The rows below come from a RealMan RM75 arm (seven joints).
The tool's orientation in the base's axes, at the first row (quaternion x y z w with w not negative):
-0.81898, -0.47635, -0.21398, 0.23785
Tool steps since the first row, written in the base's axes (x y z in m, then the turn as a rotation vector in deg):
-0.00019, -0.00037, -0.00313, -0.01, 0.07, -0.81
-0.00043, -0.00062, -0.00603, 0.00, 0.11, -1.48
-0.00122, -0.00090, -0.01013, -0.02, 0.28, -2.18
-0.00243, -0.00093, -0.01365, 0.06, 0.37, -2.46
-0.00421, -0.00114, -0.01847, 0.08, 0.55, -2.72
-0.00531, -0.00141, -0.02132, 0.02, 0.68, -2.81
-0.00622, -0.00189, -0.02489, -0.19, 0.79, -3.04
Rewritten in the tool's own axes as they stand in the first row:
-0.00214, 0.00057, 0.00225, -0.42, 0.11, 0.68
-0.00410, 0.00101, 0.00437, -0.78, 0.23, 1.24
-0.00701, 0.00120, 0.00737, -1.08, 0.27, 1.90
-0.00961, 0.00079, 0.01000, -1.14, 0.35, 2.18
-0.01335, 0.00021, 0.01349, -1.16, 0.34, 2.50
-0.01567, -0.00011, 0.01546, -1.15, 0.25, 2.64
-0.01847, -0.00004, 0.01790, -1.30, 0.05, 2.86

